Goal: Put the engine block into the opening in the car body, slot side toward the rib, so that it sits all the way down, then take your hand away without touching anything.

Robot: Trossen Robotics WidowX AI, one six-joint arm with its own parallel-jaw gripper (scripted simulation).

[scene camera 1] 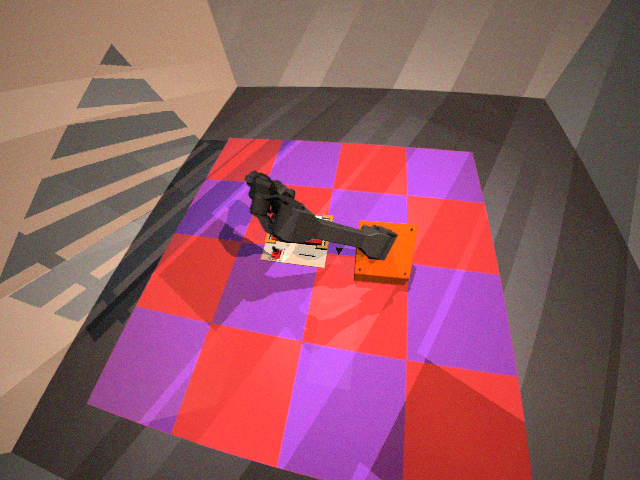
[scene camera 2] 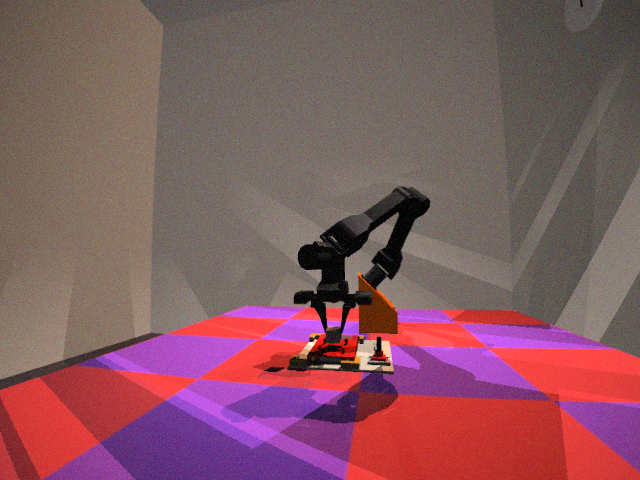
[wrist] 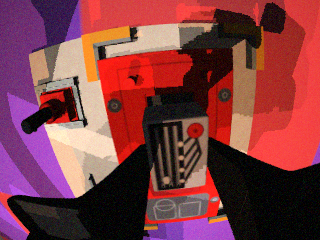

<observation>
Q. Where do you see an engine block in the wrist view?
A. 177, 135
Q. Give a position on a stand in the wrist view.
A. At 58, 106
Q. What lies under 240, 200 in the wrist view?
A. The gripper.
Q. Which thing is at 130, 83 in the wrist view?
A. A red car body.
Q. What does the gripper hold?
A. An engine block.
</observation>
